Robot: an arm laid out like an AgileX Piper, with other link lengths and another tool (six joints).
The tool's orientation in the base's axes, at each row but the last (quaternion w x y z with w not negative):
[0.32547 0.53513 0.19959 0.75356]
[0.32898 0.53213 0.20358 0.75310]
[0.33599 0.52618 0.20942 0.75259]
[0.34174 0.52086 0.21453 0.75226]
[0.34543 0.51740 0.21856 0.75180]
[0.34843 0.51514 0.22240 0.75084]
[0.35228 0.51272 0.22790 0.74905]
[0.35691 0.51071 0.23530 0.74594]
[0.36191 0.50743 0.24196 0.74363]
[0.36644 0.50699 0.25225 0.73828]
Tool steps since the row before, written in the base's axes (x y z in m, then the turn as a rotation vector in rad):
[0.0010 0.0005 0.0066 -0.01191 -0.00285 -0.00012]
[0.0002 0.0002 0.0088 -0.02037 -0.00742 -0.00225]
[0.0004 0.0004 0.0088 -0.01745 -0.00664 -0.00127]
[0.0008 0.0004 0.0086 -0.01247 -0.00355 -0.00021]
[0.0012 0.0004 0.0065 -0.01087 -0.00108 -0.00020]
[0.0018 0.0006 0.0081 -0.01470 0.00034 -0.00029]
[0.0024 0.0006 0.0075 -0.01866 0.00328 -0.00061]
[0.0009 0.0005 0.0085 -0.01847 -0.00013 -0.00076]
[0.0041 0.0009 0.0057 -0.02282 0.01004 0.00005]
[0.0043 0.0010 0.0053 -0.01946 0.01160 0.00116]
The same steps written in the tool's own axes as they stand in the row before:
[0.0046 0.0037 0.0032 0.00048 0.00524 -0.01106]
[0.0060 0.0056 0.0033 -0.00236 0.00940 -0.01952]
[0.0059 0.0055 0.0035 -0.00180 0.00869 -0.01648]
[0.0056 0.0053 0.0039 0.00004 0.00588 -0.01156]
[0.0041 0.0038 0.0035 0.00153 0.00377 -0.01014]
[0.0051 0.0047 0.0047 0.00341 0.00390 -0.01377]
[0.0045 0.0042 0.0050 0.00634 0.00293 -0.01762]
[0.0052 0.0055 0.0040 0.00358 0.00493 -0.01745]
[0.0031 0.0024 0.0059 0.01299 0.00048 -0.02127]
[0.0028 0.0021 0.0059 0.01413 -0.00059 -0.01774]

